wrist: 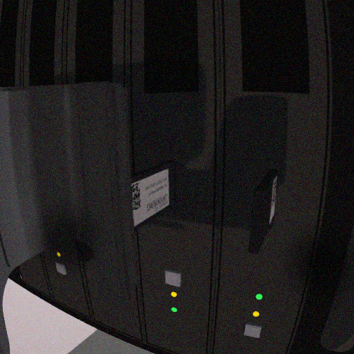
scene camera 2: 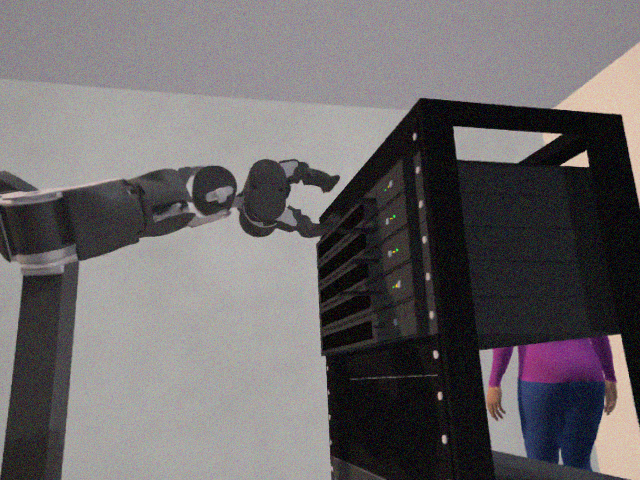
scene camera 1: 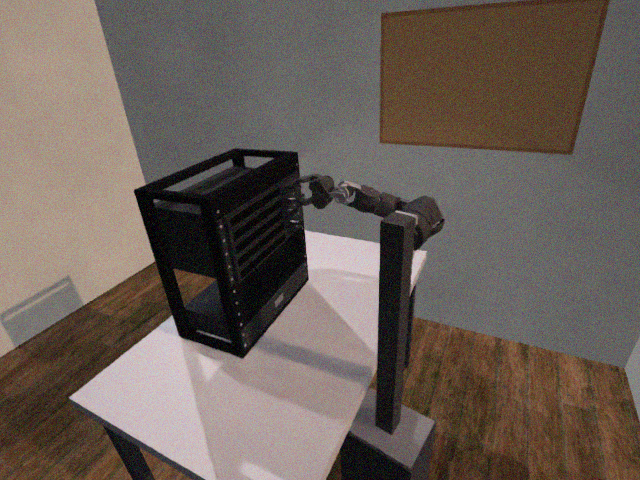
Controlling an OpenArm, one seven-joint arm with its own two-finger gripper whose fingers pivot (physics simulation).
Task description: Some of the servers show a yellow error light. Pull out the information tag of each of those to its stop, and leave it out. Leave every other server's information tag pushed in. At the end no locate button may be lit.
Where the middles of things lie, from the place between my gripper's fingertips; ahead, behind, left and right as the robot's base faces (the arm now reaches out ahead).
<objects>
Now: the black server rack (scene camera 2: pixel 489 254) 20 cm below my hand, 16 cm ahead of it and 14 cm to the left of it.
</objects>
